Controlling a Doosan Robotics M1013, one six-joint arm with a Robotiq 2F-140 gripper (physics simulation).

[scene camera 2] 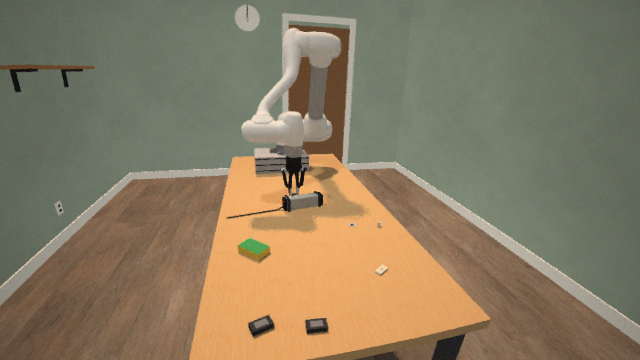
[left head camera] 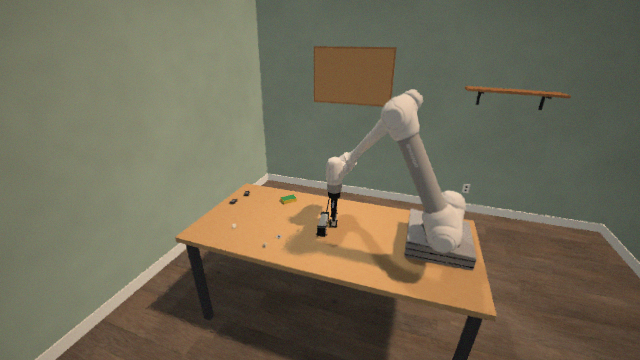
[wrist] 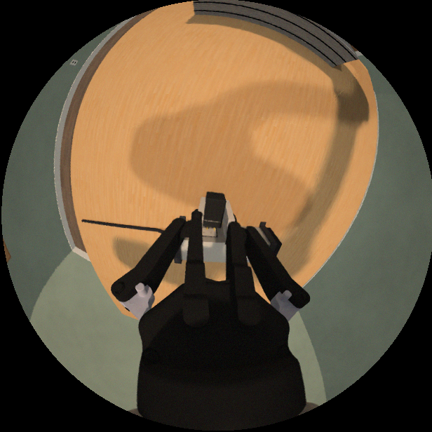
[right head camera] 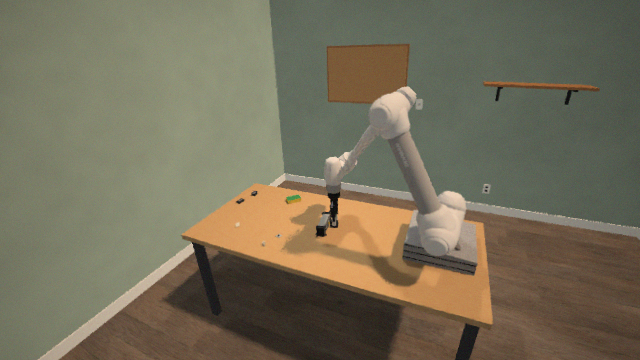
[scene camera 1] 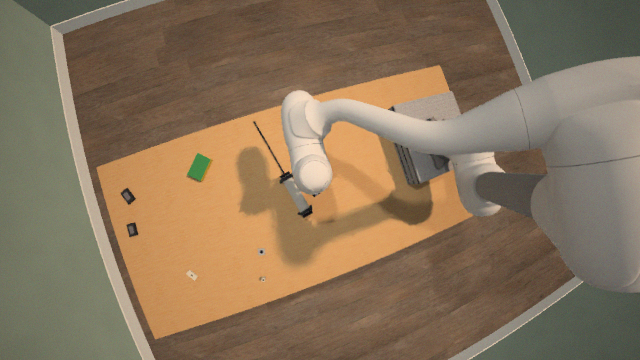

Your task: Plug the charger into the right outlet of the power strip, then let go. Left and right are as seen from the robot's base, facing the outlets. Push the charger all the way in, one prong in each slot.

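Places are measured from the arm's base along level axes (x ahead, y left, z up), in millimetres.
Pixels of known places: gripper, between the fingertips: (left head camera: pixel 334 223) (right head camera: pixel 334 224).
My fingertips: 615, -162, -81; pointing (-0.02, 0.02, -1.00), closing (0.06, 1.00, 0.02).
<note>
Behind a point stands the place of what it marks, as x, y, z.
The grey power strip (left head camera: pixel 324 221) {672, -118, -39} (right head camera: pixel 325 221) {666, -118, -38} (scene camera 1: pixel 297 195) {680, -133, -42} (scene camera 2: pixel 303 201) {705, -144, -60} (wrist: pixel 215 252) with black end caps lies on the table, its black cord leading from one end. My gripper (scene camera 2: pixel 294 192) {615, -162, -81} (wrist: pixel 213 205) is shut on the charger, a small block with a black part (wrist: pixel 215 207) on top in the wrist view. The charger is low, at the strip's side that faces the robot base, a little toward the cord end from the strip's middle. Small gold glints of the prongs show between charger and strip in the wrist view. The slots are hidden, and I cannot tell which outlet the prongs face.
A green and yellow sponge (scene camera 1: pixel 199 167) {980, -447, -69} (scene camera 2: pixel 254 249) {1006, -453, -70} lies on the table beyond the strip. Two small black items (scene camera 1: pixel 128 196) {1323, -503, -83} (scene camera 1: pixel 132 229) {1379, -370, -83} lie near the far end. Small pale pieces (scene camera 1: pixel 192 275) {1253, -65, -90} (scene camera 1: pixel 261 251) {939, -1, -95} (scene camera 1: pixel 263 279) {991, 104, -72} lie toward one long edge. The grey base block (left head camera: pixel 440 255) {20, 132, -39} bears the arm.
</note>
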